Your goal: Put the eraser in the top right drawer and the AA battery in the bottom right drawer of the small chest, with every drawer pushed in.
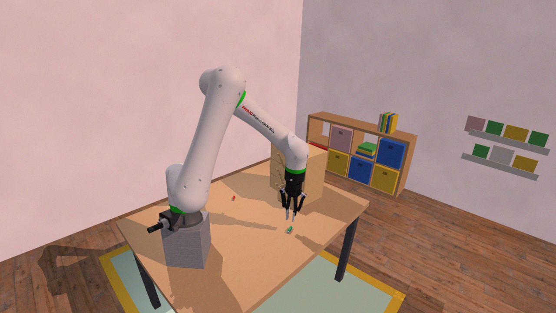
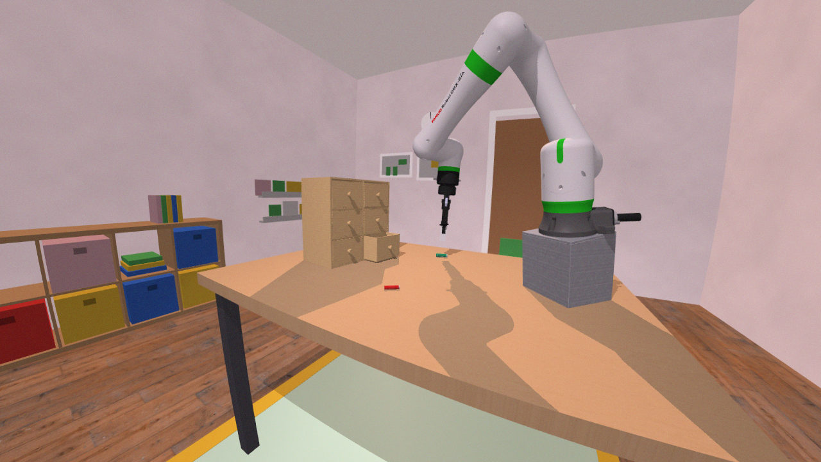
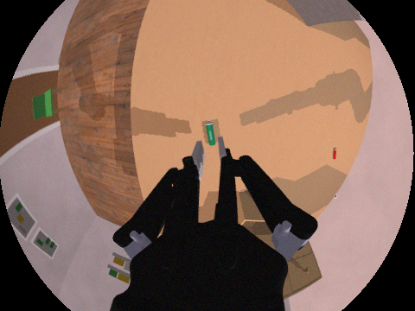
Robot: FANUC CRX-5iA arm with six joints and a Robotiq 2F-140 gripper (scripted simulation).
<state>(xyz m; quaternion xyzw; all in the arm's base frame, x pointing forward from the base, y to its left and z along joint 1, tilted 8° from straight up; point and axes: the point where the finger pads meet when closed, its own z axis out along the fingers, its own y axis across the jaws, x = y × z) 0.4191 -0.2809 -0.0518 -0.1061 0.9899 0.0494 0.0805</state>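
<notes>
Now: the green AA battery 10 cm below my hand. Also, from my hand: eraser (37 cm ahead, 14 cm to the left, 12 cm above); then red object (4 cm ahead, 44 cm to the left, 10 cm below).
</notes>
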